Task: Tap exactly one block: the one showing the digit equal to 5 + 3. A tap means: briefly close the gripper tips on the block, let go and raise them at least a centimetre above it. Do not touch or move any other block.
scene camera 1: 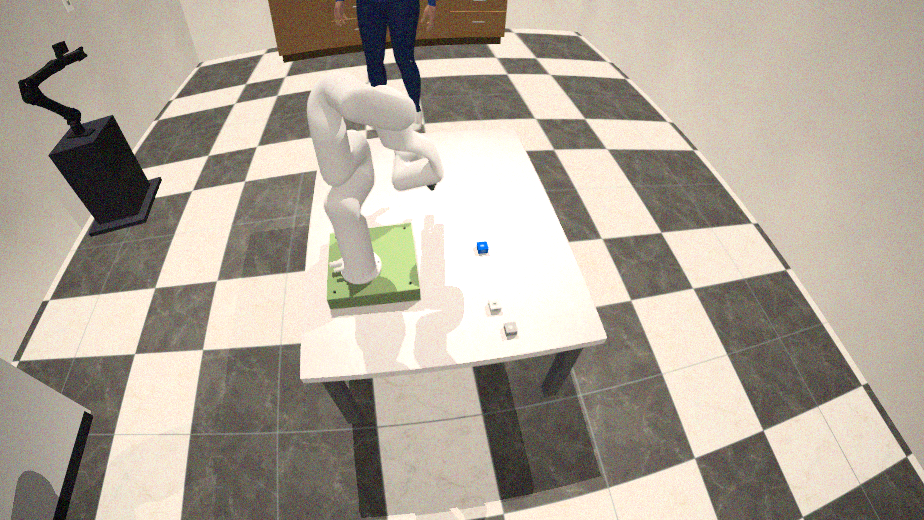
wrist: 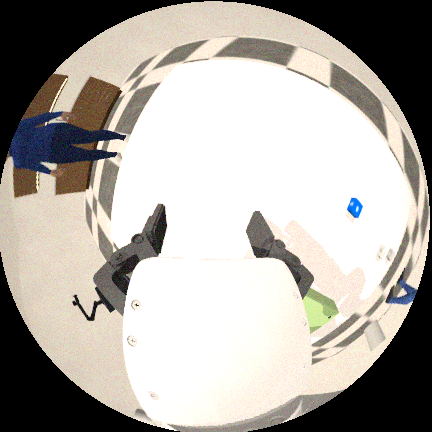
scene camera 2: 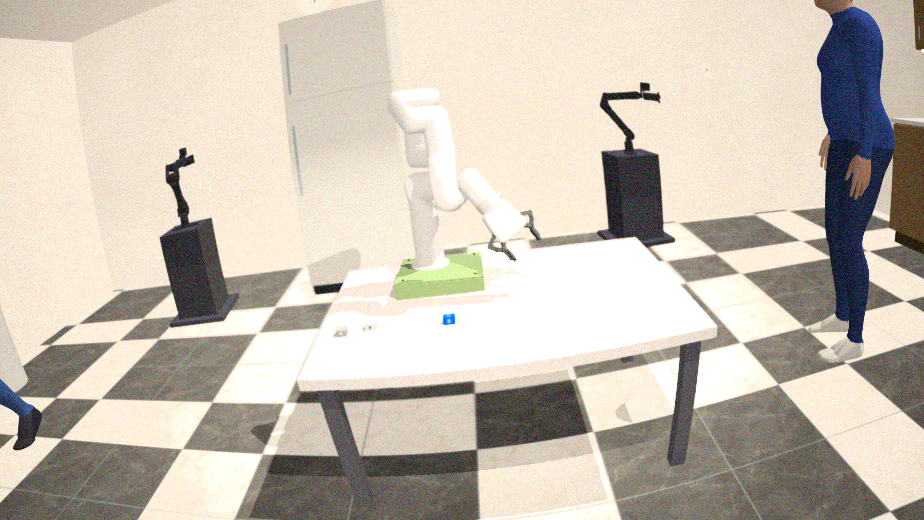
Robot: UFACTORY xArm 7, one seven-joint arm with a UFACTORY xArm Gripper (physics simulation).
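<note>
A small blue block sits on the white table. A white block and a greyish block sit close together nearer the table's near end in scene camera 1. The digits on all these blocks are too small to read. My gripper is open and empty, above the table's far part and well away from the blocks. In scene camera 1 the arm hides most of it; a dark fingertip shows.
The arm stands on a green base on the white table. A person in blue stands beyond the table's far end. Arm shadows lie on the table.
</note>
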